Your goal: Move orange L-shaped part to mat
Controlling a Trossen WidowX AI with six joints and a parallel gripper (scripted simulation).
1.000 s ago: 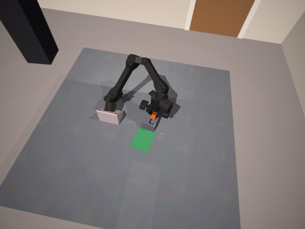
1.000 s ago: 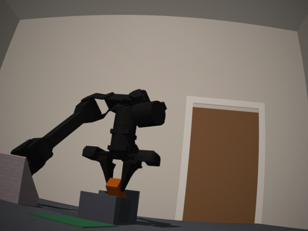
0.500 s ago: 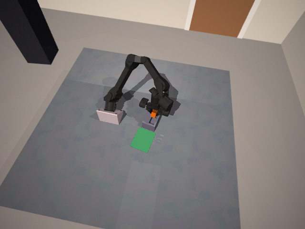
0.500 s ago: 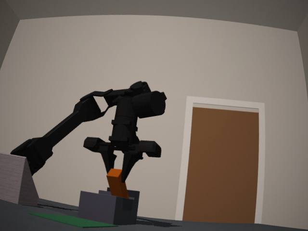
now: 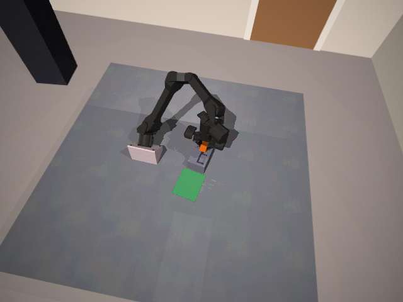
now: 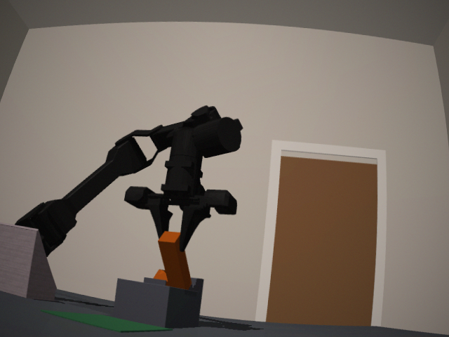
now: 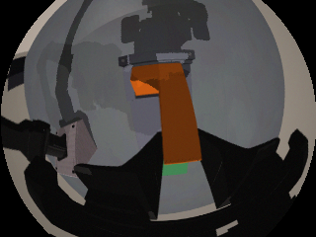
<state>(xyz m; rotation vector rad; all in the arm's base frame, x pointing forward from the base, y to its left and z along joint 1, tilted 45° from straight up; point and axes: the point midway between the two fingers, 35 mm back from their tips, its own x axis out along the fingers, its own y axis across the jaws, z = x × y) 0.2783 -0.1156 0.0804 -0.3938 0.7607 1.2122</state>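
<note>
Right now my gripper tip is 14 cm above the green mat, 13 cm to the left of it and 6 cm past it. Round my gripper tip: orange L-shaped part 3 cm to the left, 3 cm below.
</note>
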